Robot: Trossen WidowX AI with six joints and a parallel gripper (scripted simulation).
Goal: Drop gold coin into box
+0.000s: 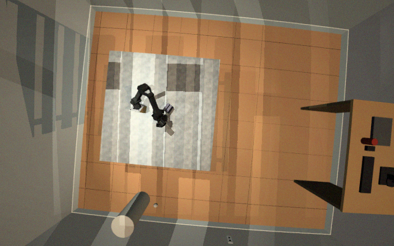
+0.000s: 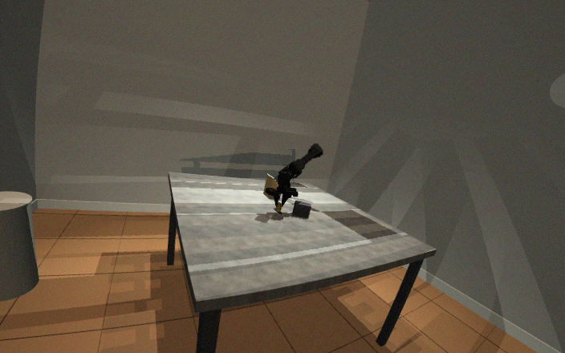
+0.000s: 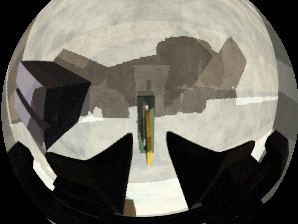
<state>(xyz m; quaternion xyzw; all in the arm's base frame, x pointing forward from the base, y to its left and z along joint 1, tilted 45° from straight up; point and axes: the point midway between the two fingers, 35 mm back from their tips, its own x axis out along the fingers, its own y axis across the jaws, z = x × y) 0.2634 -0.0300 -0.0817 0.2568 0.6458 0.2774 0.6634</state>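
Now: the gold coin right at my gripper tip.
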